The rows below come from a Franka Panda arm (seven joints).
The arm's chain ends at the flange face. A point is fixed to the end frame.
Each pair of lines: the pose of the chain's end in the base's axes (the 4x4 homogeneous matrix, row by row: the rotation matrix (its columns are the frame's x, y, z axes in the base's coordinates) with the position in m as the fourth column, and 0 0 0 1 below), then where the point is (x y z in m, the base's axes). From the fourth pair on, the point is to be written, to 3 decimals.
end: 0.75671 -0.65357 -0.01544 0.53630; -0.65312 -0.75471 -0.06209 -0.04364; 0.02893 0.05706 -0.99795 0.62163; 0 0 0 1
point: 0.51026 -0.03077 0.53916
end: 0.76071 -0.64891 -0.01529 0.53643; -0.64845 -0.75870 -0.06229 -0.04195; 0.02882 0.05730 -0.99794 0.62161; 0 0 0 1
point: 0.51029 -0.02925 0.53915
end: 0.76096 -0.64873 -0.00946 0.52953; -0.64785 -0.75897 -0.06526 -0.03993; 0.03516 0.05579 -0.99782 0.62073; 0 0 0 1
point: 0.50386 -0.02749 0.53808
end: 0.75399 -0.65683 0.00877 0.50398; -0.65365 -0.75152 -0.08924 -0.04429; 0.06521 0.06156 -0.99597 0.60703; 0 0 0 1
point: 0.480 -0.034 0.524
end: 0.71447 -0.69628 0.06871 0.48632; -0.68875 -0.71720 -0.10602 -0.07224; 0.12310 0.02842 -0.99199 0.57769; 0 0 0 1
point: 0.468 -0.062 0.493
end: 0.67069 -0.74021 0.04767 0.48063; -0.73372 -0.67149 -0.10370 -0.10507; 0.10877 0.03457 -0.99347 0.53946; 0 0 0 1
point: 0.462 -0.093 0.455
